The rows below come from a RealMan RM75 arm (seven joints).
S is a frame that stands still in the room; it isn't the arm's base.
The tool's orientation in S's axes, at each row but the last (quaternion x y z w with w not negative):
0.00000, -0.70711, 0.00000, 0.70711
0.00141, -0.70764, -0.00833, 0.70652
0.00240, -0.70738, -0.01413, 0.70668
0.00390, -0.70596, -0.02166, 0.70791
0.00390, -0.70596, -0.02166, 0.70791
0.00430, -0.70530, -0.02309, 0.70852
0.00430, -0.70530, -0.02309, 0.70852
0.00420, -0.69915, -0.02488, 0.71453
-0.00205, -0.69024, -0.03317, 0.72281
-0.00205, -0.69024, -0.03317, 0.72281
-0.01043, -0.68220, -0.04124, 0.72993
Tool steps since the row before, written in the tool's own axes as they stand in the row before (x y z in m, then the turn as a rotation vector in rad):
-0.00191, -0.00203, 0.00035, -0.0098, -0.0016, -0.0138
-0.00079, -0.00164, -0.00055, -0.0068, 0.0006, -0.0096
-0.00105, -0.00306, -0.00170, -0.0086, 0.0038, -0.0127
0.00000, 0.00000, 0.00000, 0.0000, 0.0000, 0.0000
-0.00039, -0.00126, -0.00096, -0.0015, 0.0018, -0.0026
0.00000, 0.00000, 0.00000, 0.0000, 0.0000, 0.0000
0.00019, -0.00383, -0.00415, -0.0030, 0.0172, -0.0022
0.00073, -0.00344, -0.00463, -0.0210, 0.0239, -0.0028
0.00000, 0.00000, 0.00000, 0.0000, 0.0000, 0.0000
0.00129, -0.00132, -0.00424, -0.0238, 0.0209, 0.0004
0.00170, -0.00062, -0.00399, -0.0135, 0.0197, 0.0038
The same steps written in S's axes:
-0.00035, -0.00203, -0.00191, 0.0138, -0.0016, -0.0098
0.00054, -0.00163, -0.00081, 0.0096, 0.0006, -0.0068
0.00165, -0.00306, -0.00112, 0.0128, 0.0038, -0.0085
0.00000, 0.00000, 0.00000, 0.0000, 0.0000, 0.0000
0.00093, -0.00127, -0.00044, 0.0026, 0.0018, -0.0014
0.00000, 0.00000, 0.00000, 0.0000, 0.0000, 0.0000
0.00405, -0.00394, 0.00002, 0.0026, 0.0172, -0.0023
0.00454, -0.00360, 0.00049, 0.0031, 0.0247, -0.0201
0.00000, 0.00000, 0.00000, 0.0000, 0.0000, 0.0000
0.00422, -0.00158, 0.00103, -0.0004, 0.0219, -0.0228
0.00404, -0.00098, 0.00139, -0.0032, 0.0205, -0.0124

